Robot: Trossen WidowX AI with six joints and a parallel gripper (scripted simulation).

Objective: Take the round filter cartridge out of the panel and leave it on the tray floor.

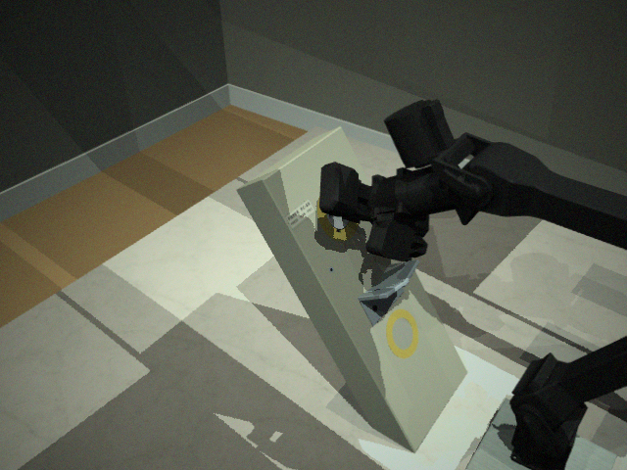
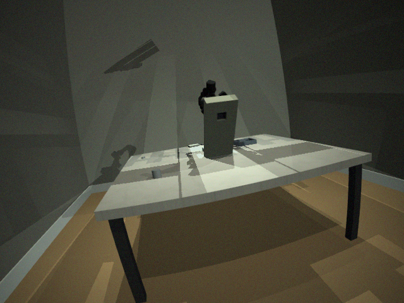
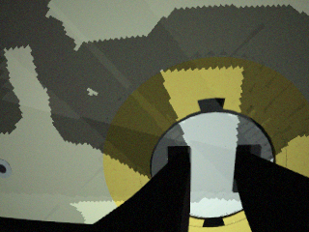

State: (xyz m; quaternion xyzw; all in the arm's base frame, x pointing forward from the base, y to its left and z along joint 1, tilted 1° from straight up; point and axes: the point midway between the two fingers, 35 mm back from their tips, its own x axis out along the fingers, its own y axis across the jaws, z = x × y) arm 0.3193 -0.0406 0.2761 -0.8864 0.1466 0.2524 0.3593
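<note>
Right now my gripper tip is 1 cm short of the round grey filter cartridge and 1 cm above it. The rest, counted from my gripper tip: grey bracket (9 cm behind, 1 cm to the left, 10 cm below); tray (39 cm behind, 33 cm to the left, 27 cm below).
</note>
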